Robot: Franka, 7 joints.
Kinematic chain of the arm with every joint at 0, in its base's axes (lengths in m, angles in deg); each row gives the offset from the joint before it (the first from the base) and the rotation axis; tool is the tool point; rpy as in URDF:
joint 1: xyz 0 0 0.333 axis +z
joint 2: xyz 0 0 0 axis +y
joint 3: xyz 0 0 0.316 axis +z
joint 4: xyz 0.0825 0 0 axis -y
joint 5: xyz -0.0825 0 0.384 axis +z
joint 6: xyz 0 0 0 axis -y
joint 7: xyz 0.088 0 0 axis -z
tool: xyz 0 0 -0.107 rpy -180 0 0
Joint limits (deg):
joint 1: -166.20..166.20
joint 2: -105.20..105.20
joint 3: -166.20..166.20
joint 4: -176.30..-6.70
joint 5: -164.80..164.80
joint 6: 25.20..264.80
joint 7: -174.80..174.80
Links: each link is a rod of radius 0.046 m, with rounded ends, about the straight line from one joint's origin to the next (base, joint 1, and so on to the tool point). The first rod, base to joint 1, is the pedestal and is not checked.
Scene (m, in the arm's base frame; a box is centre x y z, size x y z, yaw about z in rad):
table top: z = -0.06
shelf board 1: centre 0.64 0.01 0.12 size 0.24 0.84 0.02 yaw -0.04
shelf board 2: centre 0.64 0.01 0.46 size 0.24 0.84 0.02 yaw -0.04
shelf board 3: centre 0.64 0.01 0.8 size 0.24 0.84 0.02 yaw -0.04
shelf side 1: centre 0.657 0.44 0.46 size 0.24 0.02 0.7 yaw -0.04
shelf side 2: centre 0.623 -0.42 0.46 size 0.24 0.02 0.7 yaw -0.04
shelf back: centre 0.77 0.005 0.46 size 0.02 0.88 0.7 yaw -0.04
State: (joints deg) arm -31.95 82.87 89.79 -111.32 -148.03 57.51 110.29
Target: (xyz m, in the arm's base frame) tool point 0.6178 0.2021 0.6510
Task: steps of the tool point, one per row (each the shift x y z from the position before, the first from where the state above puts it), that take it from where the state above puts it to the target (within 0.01 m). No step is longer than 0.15 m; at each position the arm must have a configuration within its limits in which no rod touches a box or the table.
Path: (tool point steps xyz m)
1: -0.0672 0.0135 0.0031
2: -0.0711 0.0029 0.0003
3: -0.0727 -0.0080 -0.0034
4: 0.0413 -0.0079 0.1107
5: 0.0130 -0.0187 0.1189
6: -0.0160 -0.0277 0.1184
7: 0.0726 0.0048 0.0054
8: 0.0689 -0.0025 -0.0012
9: 0.0621 -0.0105 -0.0042

